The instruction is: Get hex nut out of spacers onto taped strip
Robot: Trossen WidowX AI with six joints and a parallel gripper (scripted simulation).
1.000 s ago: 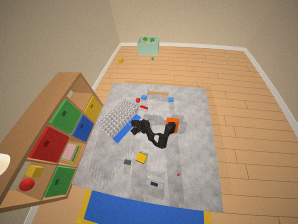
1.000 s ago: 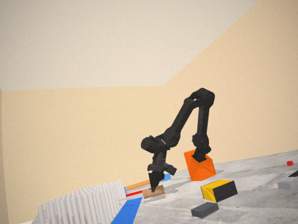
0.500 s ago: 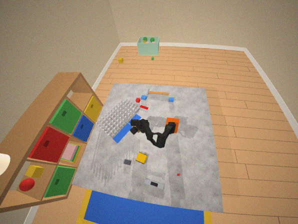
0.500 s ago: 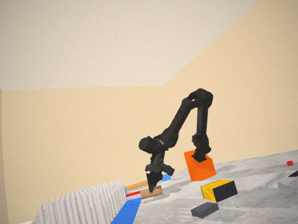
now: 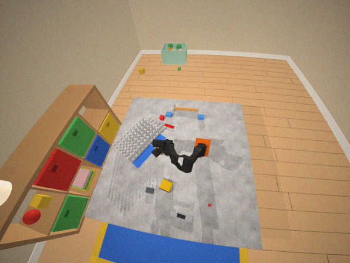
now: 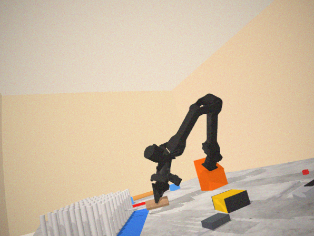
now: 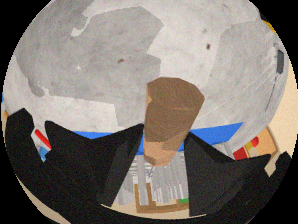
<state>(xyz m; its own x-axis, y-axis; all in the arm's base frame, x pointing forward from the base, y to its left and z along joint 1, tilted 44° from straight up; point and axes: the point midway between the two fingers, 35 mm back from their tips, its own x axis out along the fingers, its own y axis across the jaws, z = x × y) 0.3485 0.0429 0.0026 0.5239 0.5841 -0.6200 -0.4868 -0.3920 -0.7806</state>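
Now: gripper tip 10 cm short of the blue taped strip, 1 cm to the left of it and 4 cm above it. Also, from my gripper tip: hook tool: 9 cm ahead, 5 cm to the right; red cube: 4 cm ahead, 38 cm to the right, 2 cm below; red bar: 1 cm ahead, 31 cm to the right, 3 cm below.
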